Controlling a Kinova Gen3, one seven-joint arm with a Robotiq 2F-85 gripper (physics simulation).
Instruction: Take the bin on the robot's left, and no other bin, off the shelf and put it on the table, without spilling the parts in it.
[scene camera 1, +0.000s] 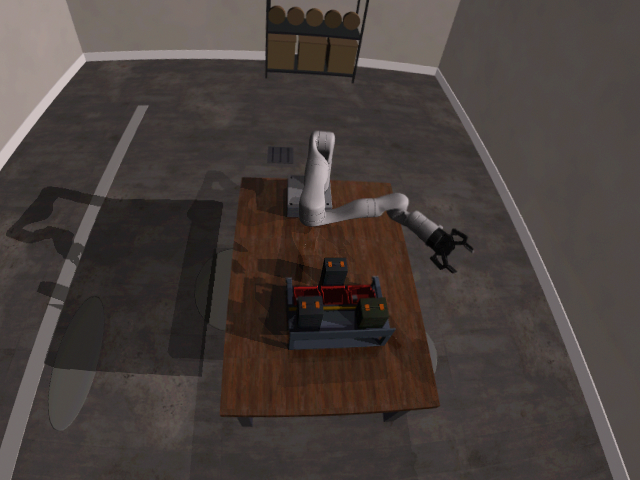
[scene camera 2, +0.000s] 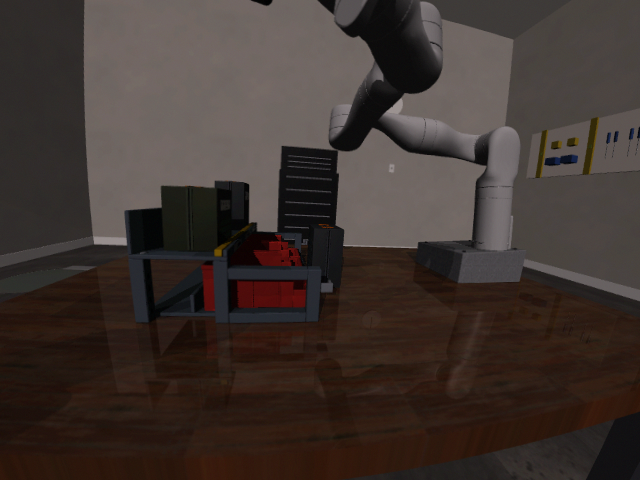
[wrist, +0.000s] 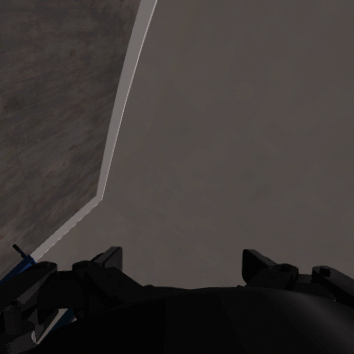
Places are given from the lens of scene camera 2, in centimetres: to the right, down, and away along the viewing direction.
dark box (scene camera 2: 325, 242): 1, 0, 47
